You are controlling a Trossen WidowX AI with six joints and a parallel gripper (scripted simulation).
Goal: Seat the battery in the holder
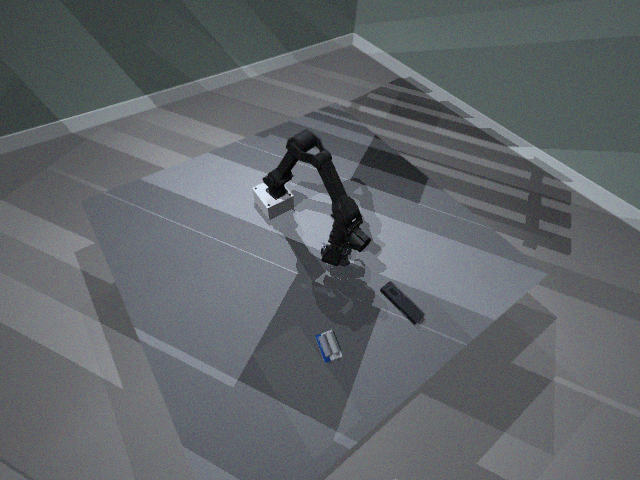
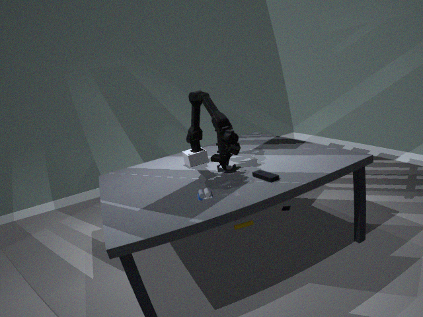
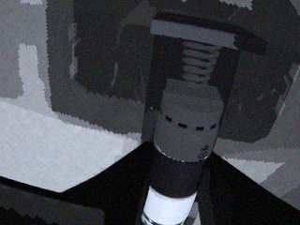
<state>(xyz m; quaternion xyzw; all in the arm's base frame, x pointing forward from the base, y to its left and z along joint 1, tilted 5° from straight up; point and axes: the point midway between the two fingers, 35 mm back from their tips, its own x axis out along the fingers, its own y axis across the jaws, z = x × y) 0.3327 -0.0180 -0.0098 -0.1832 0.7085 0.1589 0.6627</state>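
The battery lies 1 cm above my gripper tip. From my gripper tip the other things lie so: flat black block 31 cm ahead, 2 cm to the left, 1 cm above.
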